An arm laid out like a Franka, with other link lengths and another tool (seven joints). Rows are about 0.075 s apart.
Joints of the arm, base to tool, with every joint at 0 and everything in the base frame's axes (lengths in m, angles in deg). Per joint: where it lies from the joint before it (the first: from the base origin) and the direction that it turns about. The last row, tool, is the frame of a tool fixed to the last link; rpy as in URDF.
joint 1: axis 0 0 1 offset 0 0 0.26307
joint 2: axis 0 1 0 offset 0 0 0
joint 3: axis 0 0 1 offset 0 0 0.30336
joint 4: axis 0 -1 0 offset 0.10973 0 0
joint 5: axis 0 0 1 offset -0.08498 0 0.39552
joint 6: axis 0 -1 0 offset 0 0 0
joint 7: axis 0 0 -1 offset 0.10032 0 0
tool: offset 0.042 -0.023 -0.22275 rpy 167.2 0 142.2
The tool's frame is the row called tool.
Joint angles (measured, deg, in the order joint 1, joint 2, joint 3, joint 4, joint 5, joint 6, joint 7), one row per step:
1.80 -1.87 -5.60 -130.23 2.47 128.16 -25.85
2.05 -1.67 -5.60 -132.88 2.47 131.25 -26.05
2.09 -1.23 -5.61 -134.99 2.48 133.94 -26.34
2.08 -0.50 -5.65 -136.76 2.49 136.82 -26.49
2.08 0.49 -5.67 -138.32 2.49 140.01 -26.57
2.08 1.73 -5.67 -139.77 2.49 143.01 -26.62
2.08 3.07 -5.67 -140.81 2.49 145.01 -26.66
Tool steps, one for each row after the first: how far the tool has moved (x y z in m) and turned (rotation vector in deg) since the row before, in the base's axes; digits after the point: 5 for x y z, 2 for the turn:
-0.00718 0.00269 -0.01755 -0.12 -0.24 0.35
-0.00618 0.00036 -0.01593 -0.12 -0.14 0.23
-0.00428 -0.00085 -0.01514 -0.18 -0.38 0.00
-0.00278 -0.00087 -0.01483 -0.24 -0.63 -0.03
-0.00404 -0.00068 -0.01657 -0.24 -0.30 -0.03
-0.00542 -0.00047 -0.01657 -0.18 0.39 -0.01

